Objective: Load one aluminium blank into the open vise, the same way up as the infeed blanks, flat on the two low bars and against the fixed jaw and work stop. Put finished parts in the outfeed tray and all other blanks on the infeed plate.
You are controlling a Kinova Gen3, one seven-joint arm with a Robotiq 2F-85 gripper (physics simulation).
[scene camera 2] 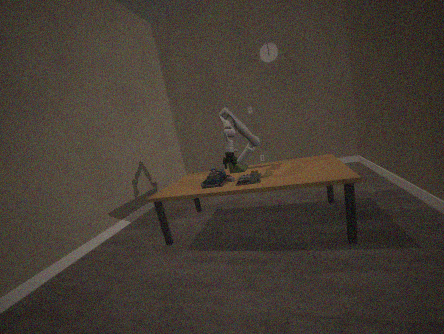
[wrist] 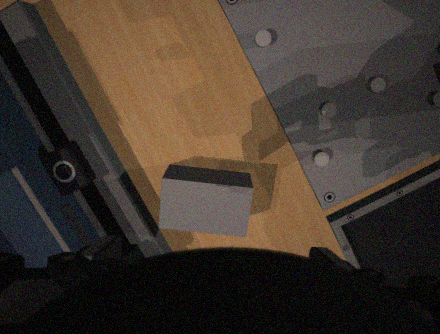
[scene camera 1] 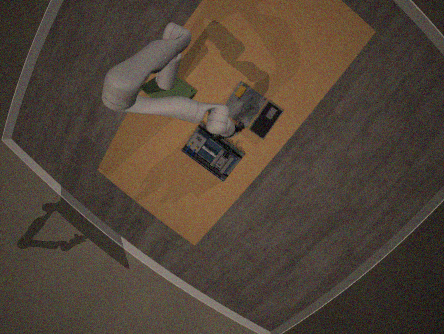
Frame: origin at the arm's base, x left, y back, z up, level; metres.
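Seen in the pictures: gripper, fingertip midpoint: (scene camera 2: pixel 229 169); arm's base, origin of the base link: (scene camera 2: pixel 240 162) (scene camera 1: pixel 165 83).
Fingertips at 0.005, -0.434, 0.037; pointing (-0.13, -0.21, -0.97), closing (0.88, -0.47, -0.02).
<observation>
Pixels of each thing's top centre, then the offset from my fingertips to it, as dx, dy, dz. Level surfaces: height alone.
- grey aluminium blank, middle of its top: (wrist: pixel 205 208) -0.010, -0.001, -0.077
- vise, middle of its top: (scene camera 1: pixel 210 154) (scene camera 2: pixel 214 172) -0.153, +0.018, -0.012
- grey infeed plate, middle of its top: (wrist: pixel 400 43) (scene camera 1: pixel 243 104) +0.153, +0.044, -0.103
- light grey piece, middle of its top: (scene camera 1: pixel 220 162) -0.147, -0.049, +0.004
- light part, middle of its top: (scene camera 1: pixel 271 113) +0.209, -0.097, -0.070
- yellow block, middle of its top: (scene camera 1: pixel 240 91) +0.194, +0.098, -0.067
- table, its level: dz -0.111
A grey aluminium blank (wrist: pixel 203 207) with a dark strip along its far edge lies on the bare wooden table, between the vise (wrist: pixel 73 172) (scene camera 1: pixel 212 154) (scene camera 2: pixel 215 177) and the grey infeed plate (wrist: pixel 318 50) (scene camera 1: pixel 250 107). My gripper (wrist: pixel 215 263) (scene camera 1: pixel 238 127) (scene camera 2: pixel 229 161) is open and empty. It hangs low, just above the blank and on its near side. In the top view the wrist hides the blank. A light grey piece (scene camera 1: pixel 219 162) sits inside the vise. The black outfeed tray (scene camera 1: pixel 261 126) (wrist: pixel 364 232) holds a light part (scene camera 1: pixel 271 112).
A yellow block (scene camera 1: pixel 240 90) lies at the far corner of the infeed plate, which carries several round pegs (wrist: pixel 262 37). The arm's green base plate (scene camera 1: pixel 179 89) is at the table's left edge. The table (scene camera 2: pixel 307 172) stands in a dim room.
</observation>
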